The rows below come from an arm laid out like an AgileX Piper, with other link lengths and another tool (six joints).
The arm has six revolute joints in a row. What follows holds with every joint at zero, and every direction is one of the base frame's. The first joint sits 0.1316 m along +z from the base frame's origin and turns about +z. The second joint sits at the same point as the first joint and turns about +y. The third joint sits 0.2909 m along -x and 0.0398 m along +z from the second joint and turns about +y. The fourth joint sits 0.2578 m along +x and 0.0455 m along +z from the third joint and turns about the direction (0.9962, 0, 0.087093). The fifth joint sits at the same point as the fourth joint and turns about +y. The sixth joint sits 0.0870 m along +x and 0.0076 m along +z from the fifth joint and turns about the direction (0.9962, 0, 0.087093). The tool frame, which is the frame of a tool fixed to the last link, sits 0.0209 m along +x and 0.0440 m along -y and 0.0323 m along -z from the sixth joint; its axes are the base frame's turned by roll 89.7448, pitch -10.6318 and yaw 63.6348 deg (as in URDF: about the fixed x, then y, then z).
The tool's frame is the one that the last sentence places.
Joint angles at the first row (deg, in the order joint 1, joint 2, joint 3, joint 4, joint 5, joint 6):
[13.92 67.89 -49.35 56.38 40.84 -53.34]
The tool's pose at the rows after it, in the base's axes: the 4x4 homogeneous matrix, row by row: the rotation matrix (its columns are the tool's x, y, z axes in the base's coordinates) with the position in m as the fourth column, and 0 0 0 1 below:
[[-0.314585 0.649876 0.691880 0.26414], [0.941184 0.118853 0.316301 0.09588], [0.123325 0.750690 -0.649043 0.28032], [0 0 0 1]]
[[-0.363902 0.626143 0.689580 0.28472], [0.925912 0.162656 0.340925 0.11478], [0.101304 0.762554 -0.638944 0.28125], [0 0 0 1]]
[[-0.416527 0.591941 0.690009 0.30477], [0.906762 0.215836 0.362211 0.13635], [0.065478 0.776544 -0.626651 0.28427], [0 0 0 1]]
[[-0.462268 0.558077 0.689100 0.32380], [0.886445 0.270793 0.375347 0.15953], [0.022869 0.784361 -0.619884 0.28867], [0 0 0 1]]
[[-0.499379 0.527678 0.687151 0.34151], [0.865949 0.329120 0.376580 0.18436], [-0.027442 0.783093 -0.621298 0.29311], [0 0 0 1]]
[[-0.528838 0.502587 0.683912 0.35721], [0.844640 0.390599 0.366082 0.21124], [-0.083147 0.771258 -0.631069 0.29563], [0 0 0 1]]
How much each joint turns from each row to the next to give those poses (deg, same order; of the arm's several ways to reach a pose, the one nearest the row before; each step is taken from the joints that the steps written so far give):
[2.28 5.08 -3.40 2.19 -1.06 -2.97]
[2.65 4.95 -4.32 0.32 -0.91 -2.02]
[2.91 4.88 -5.17 -1.29 -0.75 -0.90]
[2.94 4.92 -6.10 -3.33 -0.32 1.30]
[3.05 5.10 -6.96 -5.54 0.15 3.64]
[3.21 5.42 -7.62 -7.18 0.82 5.43]

